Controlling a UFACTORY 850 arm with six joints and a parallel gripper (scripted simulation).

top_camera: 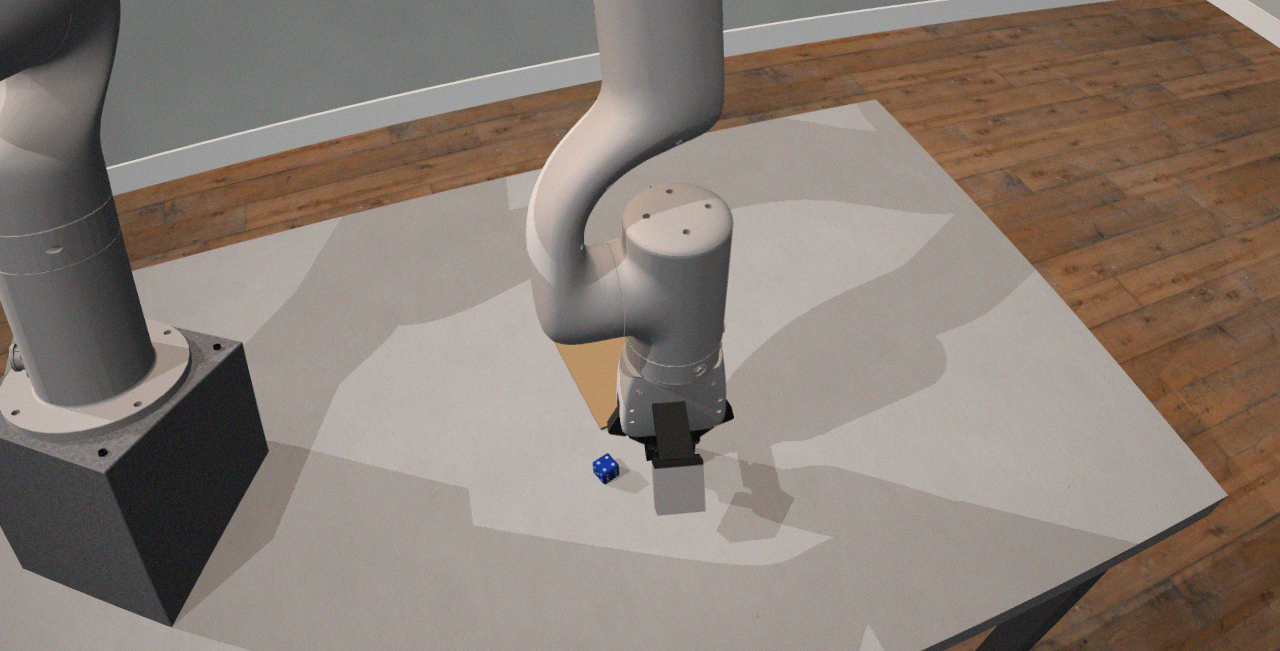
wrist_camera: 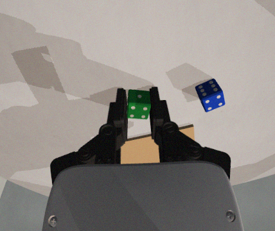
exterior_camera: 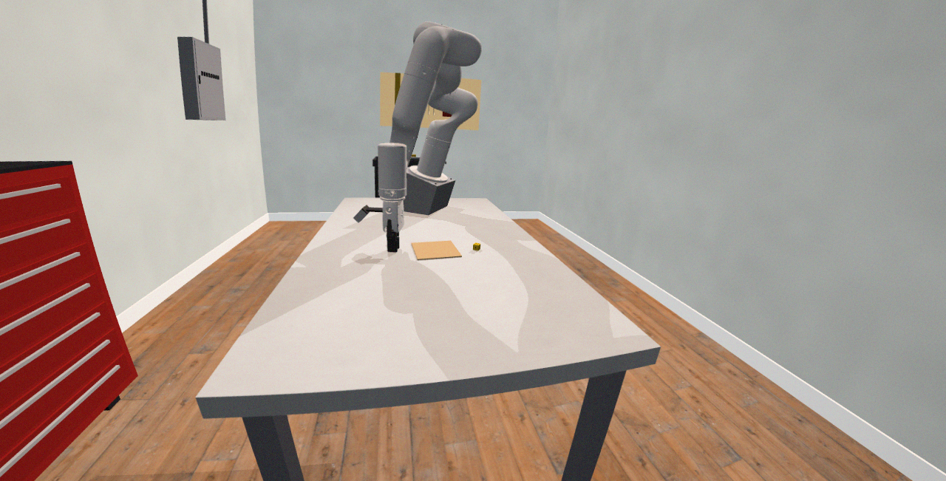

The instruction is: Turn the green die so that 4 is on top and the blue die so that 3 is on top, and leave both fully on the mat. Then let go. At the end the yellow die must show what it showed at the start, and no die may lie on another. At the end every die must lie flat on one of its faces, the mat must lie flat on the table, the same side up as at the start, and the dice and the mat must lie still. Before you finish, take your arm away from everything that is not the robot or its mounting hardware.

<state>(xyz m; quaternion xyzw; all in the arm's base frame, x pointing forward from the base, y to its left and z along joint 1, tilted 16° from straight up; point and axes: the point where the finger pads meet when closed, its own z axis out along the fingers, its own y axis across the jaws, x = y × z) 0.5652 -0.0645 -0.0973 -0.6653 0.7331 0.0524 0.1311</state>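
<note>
My gripper is now 140 mm to the right of the tan mat, 20 mm above it and 10 mm past it. The rest, counted from my hand: blue die (70 mm behind, 10 mm below); yellow die (270 mm to the left, 20 mm behind, 10 mm below); green die (10 mm below).
</note>
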